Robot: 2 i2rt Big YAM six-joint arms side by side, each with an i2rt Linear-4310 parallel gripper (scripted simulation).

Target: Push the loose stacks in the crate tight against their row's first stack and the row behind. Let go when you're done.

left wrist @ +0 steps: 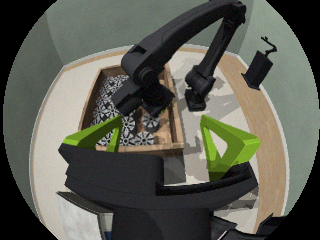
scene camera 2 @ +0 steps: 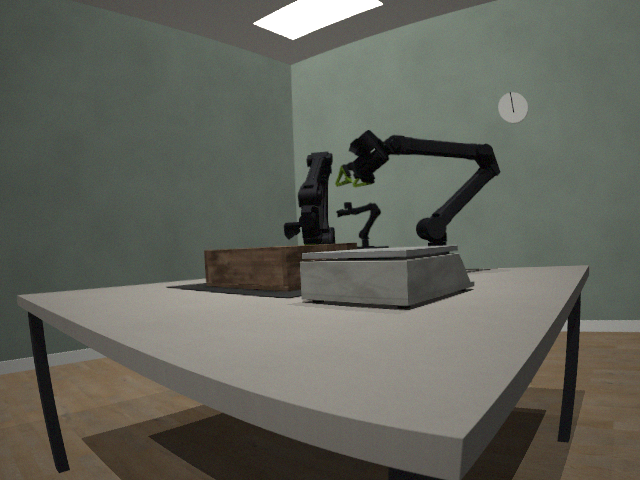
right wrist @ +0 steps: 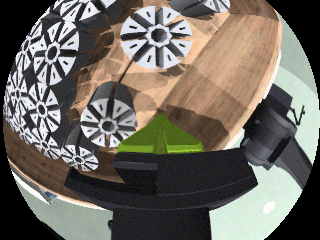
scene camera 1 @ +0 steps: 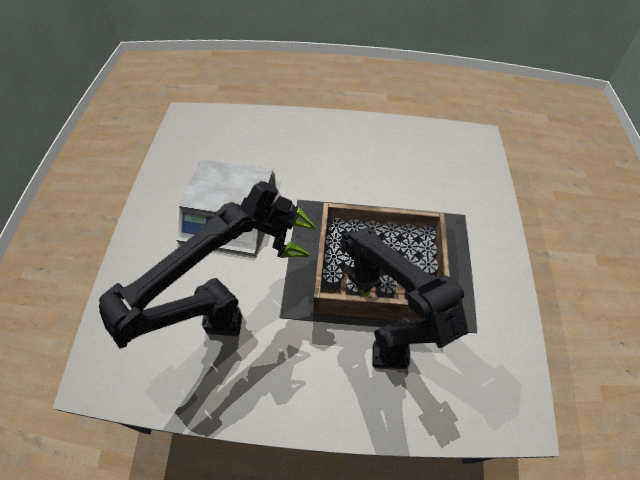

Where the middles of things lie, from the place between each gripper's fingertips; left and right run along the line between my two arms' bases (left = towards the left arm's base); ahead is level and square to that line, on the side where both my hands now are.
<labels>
The wooden crate (scene camera 1: 331, 303) is 15 cm ahead of my right hand, 4 cm to the right of it and 4 cm below it.
Now: the wooden crate 310 mm below my left hand (scene camera 1: 312, 241), 230 mm to the right of it and 140 mm ahead of it.
</labels>
